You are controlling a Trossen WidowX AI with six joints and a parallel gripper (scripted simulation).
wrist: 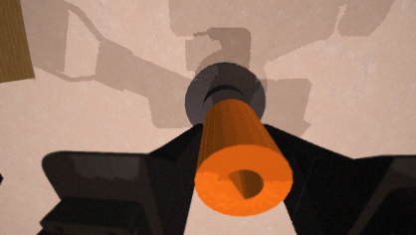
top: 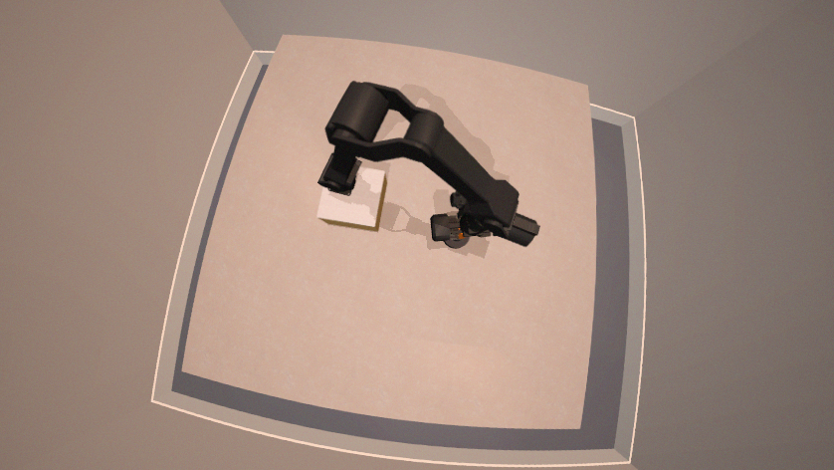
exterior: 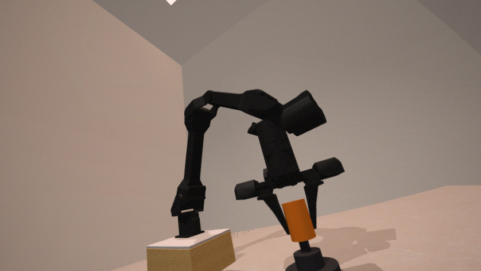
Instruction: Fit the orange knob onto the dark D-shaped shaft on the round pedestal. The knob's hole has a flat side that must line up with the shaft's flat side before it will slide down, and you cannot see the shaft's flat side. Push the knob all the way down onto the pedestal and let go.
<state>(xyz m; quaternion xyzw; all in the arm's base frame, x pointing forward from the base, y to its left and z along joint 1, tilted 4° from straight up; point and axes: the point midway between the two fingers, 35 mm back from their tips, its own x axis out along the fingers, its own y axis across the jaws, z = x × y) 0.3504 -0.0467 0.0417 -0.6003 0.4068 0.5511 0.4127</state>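
Now: gripper tip 20 mm below the orange knob. From my gripper tip the other things lie so: round dark pedestal 40 mm below.
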